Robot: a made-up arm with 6 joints.
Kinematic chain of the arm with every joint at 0, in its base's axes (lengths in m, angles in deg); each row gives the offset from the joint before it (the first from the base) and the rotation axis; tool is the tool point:
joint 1: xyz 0 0 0.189 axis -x
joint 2: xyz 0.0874 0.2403 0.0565 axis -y
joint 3: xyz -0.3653 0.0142 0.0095 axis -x
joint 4: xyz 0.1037 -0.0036 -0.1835 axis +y
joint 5: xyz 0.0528 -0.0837 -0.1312 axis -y
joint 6: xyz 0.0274 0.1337 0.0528 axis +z
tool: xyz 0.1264 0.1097 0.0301
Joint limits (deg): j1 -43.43..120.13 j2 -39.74..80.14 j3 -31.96..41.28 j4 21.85..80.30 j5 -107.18..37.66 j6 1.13..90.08
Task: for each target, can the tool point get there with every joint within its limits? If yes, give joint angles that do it. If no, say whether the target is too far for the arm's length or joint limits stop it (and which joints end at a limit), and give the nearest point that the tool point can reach.
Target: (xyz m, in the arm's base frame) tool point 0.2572 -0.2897 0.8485
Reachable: no: joint limits stop it (at a limit: joint 1, joint 3, joint 6) | nearest point 0.2311 -0.4422 0.3907 | short by 0.483 m
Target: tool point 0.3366 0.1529 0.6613
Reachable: no: joint limits stop it (at a limit: joint 1, joint 2, joint 4, joint 6) | nearest point 0.3225 0.3922 0.4554 | short by 0.316 m
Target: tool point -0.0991 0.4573 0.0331
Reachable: yes | joints -28.44 9.62 20.47 66.76 -1.86 28.42
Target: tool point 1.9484 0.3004 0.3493
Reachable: no: too far | nearest point 0.5492 0.3638 0.2046 | short by 1.408 m
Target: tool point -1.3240 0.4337 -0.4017
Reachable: no: too far | nearest point -0.5266 0.2777 -0.1893 | short by 0.840 m
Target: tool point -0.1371 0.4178 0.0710
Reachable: yes | joints -22.35 -12.10 18.40 27.62 -15.66 26.18
